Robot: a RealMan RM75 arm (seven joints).
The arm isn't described. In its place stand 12 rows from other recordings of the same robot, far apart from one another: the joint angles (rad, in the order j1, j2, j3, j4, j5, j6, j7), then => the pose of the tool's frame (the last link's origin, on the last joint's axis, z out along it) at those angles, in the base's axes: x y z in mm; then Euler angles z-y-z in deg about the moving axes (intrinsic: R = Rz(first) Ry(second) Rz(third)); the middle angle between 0 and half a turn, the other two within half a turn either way.
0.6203, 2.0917, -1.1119, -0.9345, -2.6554, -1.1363, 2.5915 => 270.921, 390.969, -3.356, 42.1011, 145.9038, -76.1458
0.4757, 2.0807, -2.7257, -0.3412, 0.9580, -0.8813, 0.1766 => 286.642, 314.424, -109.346, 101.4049, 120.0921, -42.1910
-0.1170, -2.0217, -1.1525, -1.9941, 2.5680, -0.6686, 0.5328 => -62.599, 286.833, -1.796, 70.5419, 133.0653, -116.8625
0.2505, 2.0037, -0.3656, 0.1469, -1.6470, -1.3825, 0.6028 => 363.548, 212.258, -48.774, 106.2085, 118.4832, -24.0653
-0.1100, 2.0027, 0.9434, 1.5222, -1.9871, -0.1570, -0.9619 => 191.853, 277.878, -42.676, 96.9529, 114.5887, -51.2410
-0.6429, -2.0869, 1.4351, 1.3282, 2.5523, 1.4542, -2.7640 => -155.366, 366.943, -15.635, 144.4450, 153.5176, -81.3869
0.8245, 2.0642, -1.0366, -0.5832, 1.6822, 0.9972, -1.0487 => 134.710, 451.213, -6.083, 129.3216, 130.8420, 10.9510
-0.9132, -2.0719, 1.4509, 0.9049, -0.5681, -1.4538, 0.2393 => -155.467, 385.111, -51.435, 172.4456, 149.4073, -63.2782
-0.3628, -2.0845, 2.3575, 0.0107, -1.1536, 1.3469, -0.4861 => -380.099, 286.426, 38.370, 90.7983, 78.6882, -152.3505
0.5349, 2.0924, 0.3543, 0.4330, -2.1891, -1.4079, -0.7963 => 185.073, 305.520, -80.968, 133.3487, 100.9193, -83.6949
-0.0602, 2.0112, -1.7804, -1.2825, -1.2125, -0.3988, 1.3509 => 269.784, 300.236, -11.379, 94.4411, 123.4611, -52.1877
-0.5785, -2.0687, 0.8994, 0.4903, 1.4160, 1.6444, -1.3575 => -197.030, 340.162, 3.592, 23.2979, 123.8522, 177.8961
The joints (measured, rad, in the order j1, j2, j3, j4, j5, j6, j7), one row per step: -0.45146 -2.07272 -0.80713 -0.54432 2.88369 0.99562 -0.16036; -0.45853 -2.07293 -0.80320 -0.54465 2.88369 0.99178 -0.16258; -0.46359 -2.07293 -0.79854 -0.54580 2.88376 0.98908 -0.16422; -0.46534 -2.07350 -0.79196 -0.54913 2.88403 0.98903 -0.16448; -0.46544 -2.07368 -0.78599 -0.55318 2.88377 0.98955 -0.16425; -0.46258 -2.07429 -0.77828 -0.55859 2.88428 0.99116 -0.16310; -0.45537 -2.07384 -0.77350 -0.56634 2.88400 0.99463 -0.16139; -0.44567 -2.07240 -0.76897 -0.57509 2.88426 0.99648 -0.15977; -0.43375 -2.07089 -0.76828 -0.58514 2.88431 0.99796 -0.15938; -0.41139 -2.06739 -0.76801 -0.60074 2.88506 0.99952 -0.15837; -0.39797 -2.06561 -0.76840 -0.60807 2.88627 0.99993 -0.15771; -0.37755 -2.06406 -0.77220 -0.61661 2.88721 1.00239 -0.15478; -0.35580 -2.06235 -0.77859 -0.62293 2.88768 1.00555 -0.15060; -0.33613 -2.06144 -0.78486 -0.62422 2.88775 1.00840 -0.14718; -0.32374 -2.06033 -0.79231 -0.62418 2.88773 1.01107 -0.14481; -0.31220 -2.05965 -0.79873 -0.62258 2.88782 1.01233 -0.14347; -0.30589 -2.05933 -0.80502 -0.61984 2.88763 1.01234 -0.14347
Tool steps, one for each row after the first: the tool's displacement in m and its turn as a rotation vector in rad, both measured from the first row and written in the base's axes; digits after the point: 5 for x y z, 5 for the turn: 0.00207 0.00079 -0.00106 -0.00538 0.00223 -0.00549; 0.00383 0.00103 -0.00210 -0.01063 0.00398 -0.01095; 0.00572 0.00005 -0.00343 -0.01630 0.00348 -0.01800; 0.00722 -0.00108 -0.00444 -0.02073 0.00214 -0.02378; 0.00850 -0.00329 -0.00585 -0.02623 0.00026 -0.03002; 0.00896 -0.00566 -0.00618 -0.02793 -0.00513 -0.03288; 0.00849 -0.00829 -0.00632 -0.02961 -0.00919 -0.03297; 0.00762 -0.01060 -0.00575 -0.02886 -0.01636 -0.02882; 0.00471 -0.01464 -0.00447 -0.02656 -0.02558 -0.01833; 0.00242 -0.01705 -0.00382 -0.02517 -0.02914 -0.01076; -0.00136 -0.02029 -0.00239 -0.01892 -0.03510 0.00235; -0.00624 -0.02332 -0.00037 -0.00930 -0.03977 0.01864; -0.01183 -0.02615 0.00130 -0.00058 -0.04152 0.03679; -0.01582 -0.02732 0.00323 0.00840 -0.04289 0.04970; -0.02002 -0.02861 0.00468 0.01525 -0.04273 0.06362; -0.02309 -0.02885 0.00590 0.02067 -0.04221 0.07463
